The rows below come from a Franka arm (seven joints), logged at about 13 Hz.
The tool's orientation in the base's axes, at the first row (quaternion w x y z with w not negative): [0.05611 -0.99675 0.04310 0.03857]
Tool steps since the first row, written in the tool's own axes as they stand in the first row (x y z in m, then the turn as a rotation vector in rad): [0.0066 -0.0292 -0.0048 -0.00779 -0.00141 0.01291]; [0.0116 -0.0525 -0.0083 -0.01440 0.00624 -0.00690]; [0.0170 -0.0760 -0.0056 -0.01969 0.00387 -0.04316]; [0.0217 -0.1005 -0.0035 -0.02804 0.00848 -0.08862]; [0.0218 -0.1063 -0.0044 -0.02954 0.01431 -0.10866]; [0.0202 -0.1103 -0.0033 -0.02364 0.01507 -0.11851]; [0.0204 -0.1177 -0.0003 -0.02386 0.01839 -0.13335]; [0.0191 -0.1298 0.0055 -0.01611 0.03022 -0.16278]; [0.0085 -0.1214 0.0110 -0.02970 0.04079 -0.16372]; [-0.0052 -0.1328 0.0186 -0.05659 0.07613 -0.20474]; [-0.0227 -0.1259 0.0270 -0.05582 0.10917 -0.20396]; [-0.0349 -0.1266 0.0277 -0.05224 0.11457 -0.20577]
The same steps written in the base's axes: [0.0095 0.0278 0.0074 -0.00854 0.00352 -0.01200]; [0.0169 0.0501 0.0130 -0.01437 -0.00580 0.00734]; [0.0241 0.0732 0.0124 -0.01680 -0.00720 0.04395]; [0.0309 0.0973 0.0126 -0.02223 -0.01631 0.08917]; [0.0316 0.1030 0.0141 -0.02280 -0.02427 0.10851]; [0.0303 0.1072 0.0136 -0.01630 -0.02664 0.11771]; [0.0309 0.1148 0.0114 -0.01575 -0.03162 0.13207]; [0.0303 0.1276 0.0071 -0.00700 -0.04735 0.15931]; [0.0186 0.1208 0.0016 -0.02139 -0.05682 0.16020]; [0.0055 0.1340 -0.0036 -0.04833 -0.09433 0.19920]; [-0.0131 0.1296 -0.0112 -0.05060 -0.12701 0.19478]; [-0.0252 0.1314 -0.0109 -0.04740 -0.13286 0.19570]
